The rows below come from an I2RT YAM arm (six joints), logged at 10 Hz.
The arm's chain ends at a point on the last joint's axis. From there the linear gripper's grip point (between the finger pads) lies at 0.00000 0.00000 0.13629 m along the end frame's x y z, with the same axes.
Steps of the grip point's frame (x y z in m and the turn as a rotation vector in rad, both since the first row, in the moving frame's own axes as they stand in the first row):
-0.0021 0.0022 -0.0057 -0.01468 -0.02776 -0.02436
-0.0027 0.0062 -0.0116 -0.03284 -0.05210 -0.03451
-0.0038 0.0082 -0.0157 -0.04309 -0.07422 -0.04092
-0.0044 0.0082 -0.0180 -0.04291 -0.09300 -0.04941
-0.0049 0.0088 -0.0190 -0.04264 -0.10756 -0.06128
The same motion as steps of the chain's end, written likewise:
0.0017 0.0002 -0.0056 -0.01468 -0.02776 -0.02436
0.0043 0.0016 -0.0113 -0.03284 -0.05210 -0.03451
0.0062 0.0021 -0.0152 -0.04309 -0.07422 -0.04092
0.0081 0.0021 -0.0173 -0.04291 -0.09300 -0.04941
0.0095 0.0026 -0.0181 -0.04264 -0.10756 -0.06128

